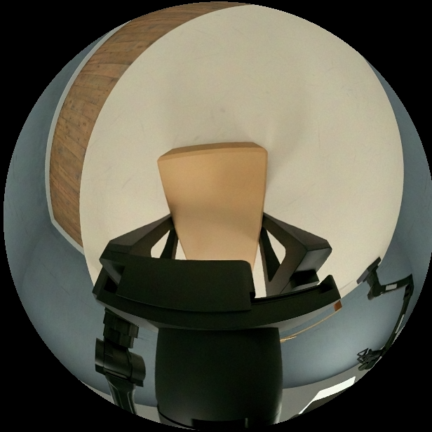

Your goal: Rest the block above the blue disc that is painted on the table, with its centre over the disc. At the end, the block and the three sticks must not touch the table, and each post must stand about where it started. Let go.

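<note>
A tan block (pixel 218 192) with a broad flat face fills the space between the fingers of arm1's gripper (pixel 218 217). Both fingertips press on its sides, one at the left and one at the right, so arm1's gripper is shut on it. The block's near end is hidden behind the dark gripper body. A thin tan stick-like piece (pixel 311 325) shows at the lower right, with a small orange-brown piece by its end. The blue disc does not show, and I cannot make out the posts. The fingers of the other arms are too small or hidden to judge.
The pale table top (pixel 225 75) lies behind the block. A wooden floor strip (pixel 75 165) runs beyond its left edge, with blue-grey walls around. Another black arm (pixel 395 289) stands at the right. Dark arm joints (pixel 120 362) show at the lower left.
</note>
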